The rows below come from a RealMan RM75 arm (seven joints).
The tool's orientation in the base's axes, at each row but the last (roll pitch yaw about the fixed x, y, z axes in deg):
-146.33 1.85 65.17
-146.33 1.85 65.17
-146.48 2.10 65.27
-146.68 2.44 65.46
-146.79 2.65 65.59
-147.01 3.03 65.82
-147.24 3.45 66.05
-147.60 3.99 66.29
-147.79 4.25 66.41
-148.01 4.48 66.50
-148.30 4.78 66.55
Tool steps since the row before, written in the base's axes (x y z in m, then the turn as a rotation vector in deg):
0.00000 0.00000 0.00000 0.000 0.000 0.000
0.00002 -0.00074 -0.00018 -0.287 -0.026 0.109
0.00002 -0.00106 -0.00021 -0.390 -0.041 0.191
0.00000 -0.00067 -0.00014 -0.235 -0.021 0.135
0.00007 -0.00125 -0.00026 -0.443 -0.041 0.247
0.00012 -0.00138 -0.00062 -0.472 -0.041 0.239
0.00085 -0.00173 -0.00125 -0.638 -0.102 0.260
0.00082 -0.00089 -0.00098 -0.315 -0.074 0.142
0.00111 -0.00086 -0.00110 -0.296 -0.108 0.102
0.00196 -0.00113 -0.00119 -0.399 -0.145 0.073
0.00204 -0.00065 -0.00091 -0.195 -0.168 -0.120
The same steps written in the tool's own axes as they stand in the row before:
0.00000 0.00000 0.00000 0.000 0.000 0.000
-0.00066 0.00039 -0.00001 -0.148 -0.266 0.052
-0.00095 0.00052 -0.00005 -0.207 -0.382 0.033
-0.00060 0.00032 -0.00001 -0.122 -0.243 0.004
-0.00110 0.00066 -0.00006 -0.232 -0.453 0.014
-0.00118 0.00094 0.00021 -0.243 -0.470 0.035
-0.00116 0.00196 0.00031 -0.367 -0.584 0.093
-0.00042 0.00148 0.00026 -0.204 -0.287 0.030
-0.00026 0.00175 0.00022 -0.224 -0.239 0.049
-0.00016 0.00255 -0.00017 -0.297 -0.288 0.121
0.00029 0.00228 -0.00036 -0.221 -0.022 0.177

